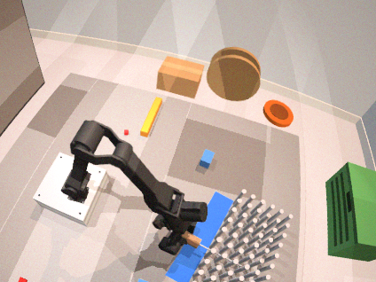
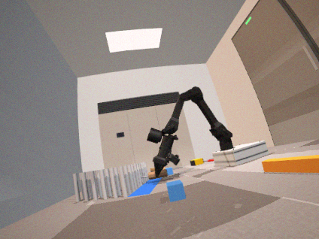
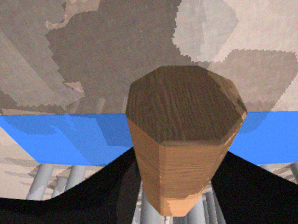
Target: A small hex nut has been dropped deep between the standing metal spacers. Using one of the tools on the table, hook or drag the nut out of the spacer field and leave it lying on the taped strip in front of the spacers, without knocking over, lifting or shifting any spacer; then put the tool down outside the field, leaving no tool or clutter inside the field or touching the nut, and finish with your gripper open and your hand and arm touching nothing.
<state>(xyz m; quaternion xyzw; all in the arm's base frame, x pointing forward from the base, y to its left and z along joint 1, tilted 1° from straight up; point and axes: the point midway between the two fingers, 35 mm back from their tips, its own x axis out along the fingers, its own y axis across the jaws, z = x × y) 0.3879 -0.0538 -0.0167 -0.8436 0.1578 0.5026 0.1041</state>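
Now: the blue taped strip 50 mm ahead of my gripper tip, 30 mm to the left of it and 30 mm below it. From my gripper tip the other things lie so: red cube 410 mm to the left, 320 mm behind, 20 mm below; then orange bar 520 mm to the left, 230 mm behind, 10 mm below.
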